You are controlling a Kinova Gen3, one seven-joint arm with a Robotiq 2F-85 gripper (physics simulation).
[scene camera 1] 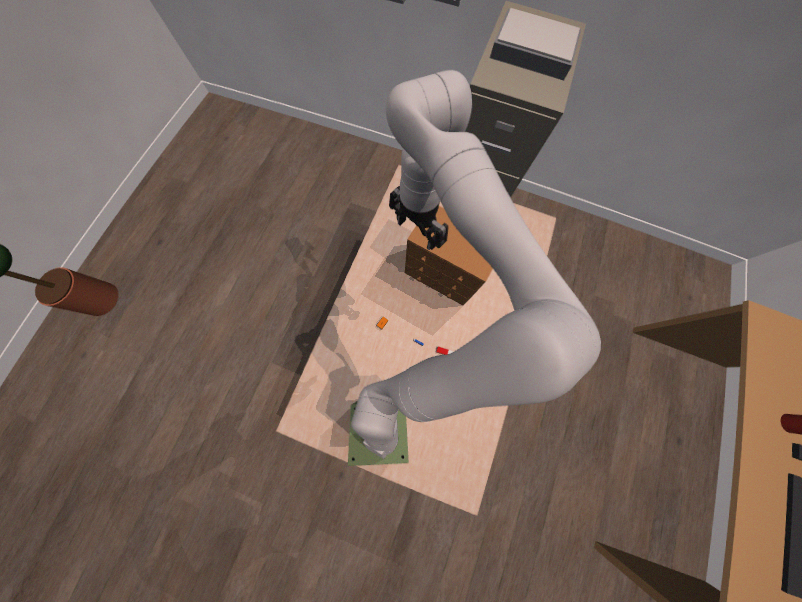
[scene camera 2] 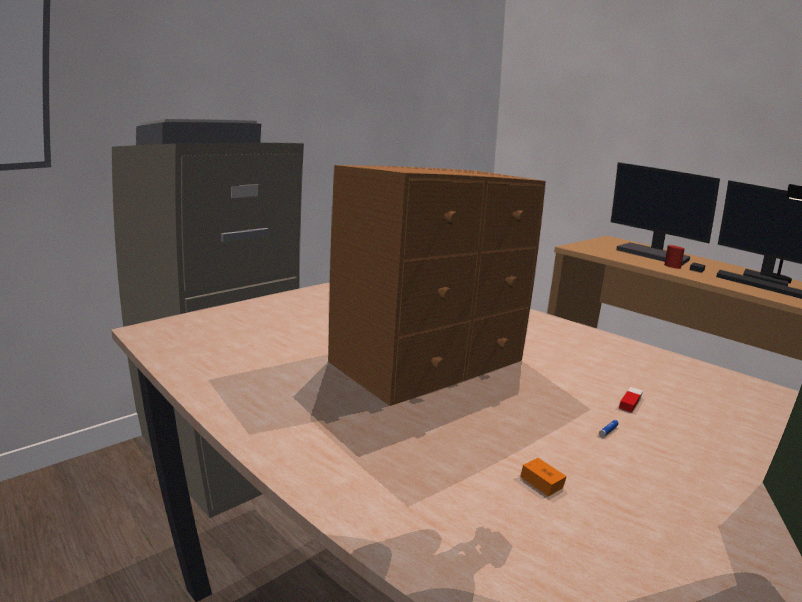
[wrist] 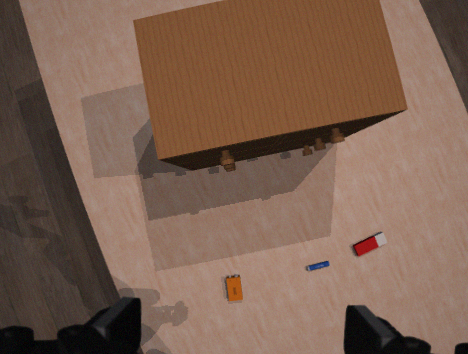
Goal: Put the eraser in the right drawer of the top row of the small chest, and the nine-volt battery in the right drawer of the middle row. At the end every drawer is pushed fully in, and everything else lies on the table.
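Places are measured from the arm's base along level axes (x up, y right, z ahead), in millimetres.
Pixels of known places: gripper, fingertip midpoint: (scene camera 1: 416, 234) (wrist: 242, 325).
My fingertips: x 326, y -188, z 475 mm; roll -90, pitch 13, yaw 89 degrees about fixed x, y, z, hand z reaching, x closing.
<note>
Ahead of a thing's pixels: the offset from my fingertips to its top centre. Level surfaces: height alone.
The small wooden chest @(dx -263, dy +73, dz +190 mm) (scene camera 1: 467, 251) (scene camera 2: 366, 278) (wrist: 270, 75) stands on the table with all its drawers flush. The right top drawer @(dx -273, dy +145, dz +179 mm) (scene camera 2: 500, 230) and the right middle drawer @(dx -377, dy +145, dz +179 mm) (scene camera 2: 495, 298) are shut. The red eraser @(dx -569, dy +247, dz -110 mm) (scene camera 1: 441, 350) (scene camera 2: 628, 401) (wrist: 366, 246) with a white end lies on the table in front of the chest, to the right. The orange nine-volt battery @(dx -565, dy -37, dz -140 mm) (scene camera 1: 382, 322) (scene camera 2: 542, 476) (wrist: 234, 289) lies farther left. My gripper (scene camera 1: 417, 231) (wrist: 242, 325) is open and empty, high above the table near the chest's left front; it does not show in the scene camera 2 view.
A small blue cylinder @(dx -572, dy +134, dz -131 mm) (scene camera 1: 418, 342) (scene camera 2: 608, 428) (wrist: 318, 266) lies on the table @(dx -582 mm) (scene camera 1: 453, 479) (scene camera 2: 272, 317) between battery and eraser. My arm's green base plate (scene camera 1: 398, 450) is at the near end. A filing cabinet (scene camera 1: 518, 93) (scene camera 2: 239, 259) stands behind the table, a desk (scene camera 1: 764, 388) (scene camera 2: 583, 255) to the right.
</note>
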